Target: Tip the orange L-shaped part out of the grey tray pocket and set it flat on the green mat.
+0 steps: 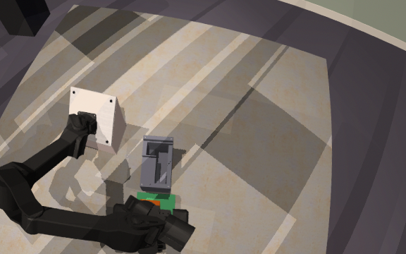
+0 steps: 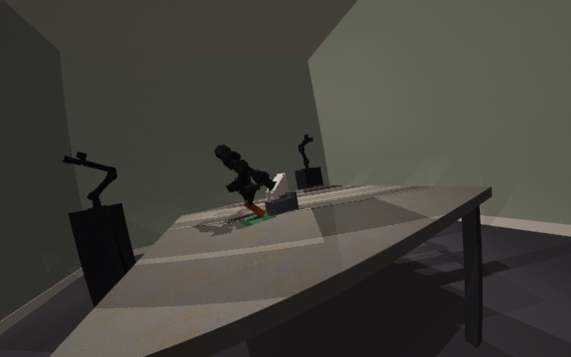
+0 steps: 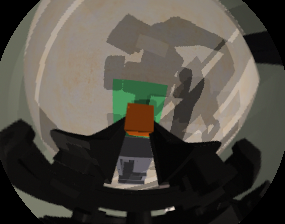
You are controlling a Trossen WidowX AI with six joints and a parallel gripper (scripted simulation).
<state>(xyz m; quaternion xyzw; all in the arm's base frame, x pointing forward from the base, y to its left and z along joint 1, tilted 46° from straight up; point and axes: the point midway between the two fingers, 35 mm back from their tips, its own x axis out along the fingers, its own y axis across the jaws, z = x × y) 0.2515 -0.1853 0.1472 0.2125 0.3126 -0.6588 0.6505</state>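
My gripper tip is 30 mm to the right of the orange L-shaped part, 30 mm above it and 20 mm past it. Also, from my gripper tip: green mat 90 mm below, 20 mm to the left.
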